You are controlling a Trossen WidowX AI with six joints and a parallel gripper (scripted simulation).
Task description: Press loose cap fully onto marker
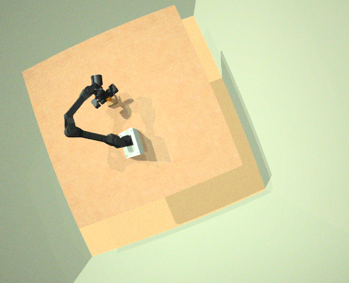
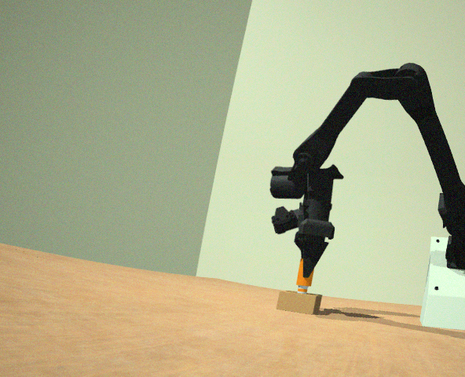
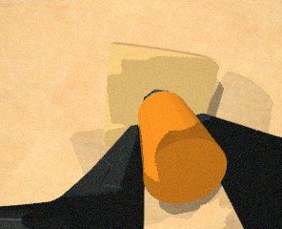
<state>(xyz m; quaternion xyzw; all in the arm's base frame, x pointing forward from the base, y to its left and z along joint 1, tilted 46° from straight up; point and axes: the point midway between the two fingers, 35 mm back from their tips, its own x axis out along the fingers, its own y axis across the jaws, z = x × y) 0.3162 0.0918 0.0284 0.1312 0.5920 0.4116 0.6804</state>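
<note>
Now: the marker cap 10 mm above my gripper tip. Also, from my gripper tip: tan holder block (50 mm below).
</note>
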